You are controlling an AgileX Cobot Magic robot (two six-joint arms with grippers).
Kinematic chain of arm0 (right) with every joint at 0, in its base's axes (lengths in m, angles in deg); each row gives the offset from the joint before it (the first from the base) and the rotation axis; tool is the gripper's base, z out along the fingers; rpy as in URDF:
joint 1: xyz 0 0 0.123 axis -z
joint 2: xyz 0 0 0 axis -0.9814 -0.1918 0
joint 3: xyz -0.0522 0.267 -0.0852 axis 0.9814 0.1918 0
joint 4: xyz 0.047 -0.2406 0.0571 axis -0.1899 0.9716 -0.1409
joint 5: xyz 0 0 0 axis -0.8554 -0.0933 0.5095
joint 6: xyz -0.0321 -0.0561 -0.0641 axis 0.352 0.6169 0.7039
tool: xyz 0 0 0 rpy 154.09 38.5 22.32
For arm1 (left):
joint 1: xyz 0 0 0.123 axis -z
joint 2: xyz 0 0 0 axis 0.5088 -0.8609 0
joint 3: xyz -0.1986 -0.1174 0.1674 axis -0.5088 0.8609 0
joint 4: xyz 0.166 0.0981 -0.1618 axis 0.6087 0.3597 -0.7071
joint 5: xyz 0 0 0 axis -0.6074 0.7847 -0.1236
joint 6: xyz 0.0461 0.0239 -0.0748 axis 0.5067 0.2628 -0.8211
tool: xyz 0 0 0 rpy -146.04 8.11 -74.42
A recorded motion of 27 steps. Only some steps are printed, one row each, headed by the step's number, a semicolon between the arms.
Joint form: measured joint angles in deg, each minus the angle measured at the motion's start. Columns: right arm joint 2, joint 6, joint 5, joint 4, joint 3, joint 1; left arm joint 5, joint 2, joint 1, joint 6, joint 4, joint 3.
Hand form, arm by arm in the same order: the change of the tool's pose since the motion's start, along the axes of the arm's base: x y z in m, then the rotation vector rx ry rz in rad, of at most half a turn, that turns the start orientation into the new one. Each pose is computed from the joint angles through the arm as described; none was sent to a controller.
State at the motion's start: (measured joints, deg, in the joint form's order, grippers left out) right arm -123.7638 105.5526 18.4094 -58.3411 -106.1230 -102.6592; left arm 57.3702 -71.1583 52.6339 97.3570 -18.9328 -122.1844
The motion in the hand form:
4: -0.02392 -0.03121 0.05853 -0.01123 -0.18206 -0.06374; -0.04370 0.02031 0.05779 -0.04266 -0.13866 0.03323
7: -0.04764 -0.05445 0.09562 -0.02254 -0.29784 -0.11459; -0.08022 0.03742 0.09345 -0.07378 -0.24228 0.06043
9: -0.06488 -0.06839 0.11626 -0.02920 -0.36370 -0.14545; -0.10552 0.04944 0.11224 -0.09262 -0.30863 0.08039
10: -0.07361 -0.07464 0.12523 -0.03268 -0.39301 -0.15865; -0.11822 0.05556 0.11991 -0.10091 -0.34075 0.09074
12: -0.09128 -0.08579 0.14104 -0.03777 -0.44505 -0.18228; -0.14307 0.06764 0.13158 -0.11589 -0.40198 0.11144
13: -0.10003 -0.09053 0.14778 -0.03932 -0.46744 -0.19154; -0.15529 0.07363 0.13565 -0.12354 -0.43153 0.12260
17: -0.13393 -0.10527 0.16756 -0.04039 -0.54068 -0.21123; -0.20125 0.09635 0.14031 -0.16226 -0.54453 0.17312
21: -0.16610 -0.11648 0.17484 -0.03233 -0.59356 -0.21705; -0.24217 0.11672 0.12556 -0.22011 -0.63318 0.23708
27: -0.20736 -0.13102 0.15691 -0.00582 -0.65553 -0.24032; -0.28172 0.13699 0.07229 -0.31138 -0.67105 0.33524
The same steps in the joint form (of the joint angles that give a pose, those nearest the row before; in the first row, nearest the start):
4: 9.49 -2.69 0.75 6.35 0.01 1.97; 0.48 9.75 0.00 -2.39 1.96 0.01
7: 16.20 -4.74 0.50 10.80 0.03 3.44; 0.55 16.89 0.00 -3.97 3.59 0.26
9: 20.30 -5.88 0.04 13.31 0.04 4.30; 0.33 21.64 0.00 -4.91 4.78 0.91
10: 22.20 -6.32 -0.26 14.41 0.05 4.67; 0.12 24.02 0.00 -5.31 5.42 1.45
12: 25.79 -7.16 -0.98 16.34 0.06 5.27; -0.55 28.76 0.00 -5.95 6.68 3.01
13: 27.45 -7.49 -1.40 17.13 0.08 5.47; -1.08 31.18 0.00 -6.24 7.30 4.09
17: 33.53 -8.08 -2.95 19.20 0.63 5.79; -4.95 41.28 0.00 -7.20 9.43 10.61
21: 39.56 -8.00 -3.53 19.90 3.12 5.79; -11.03 52.33 0.00 -8.96 10.95 20.75
27: 49.99 -8.48 0.32 20.44 13.34 5.79; -20.15 67.80 0.00 -13.47 12.01 39.19

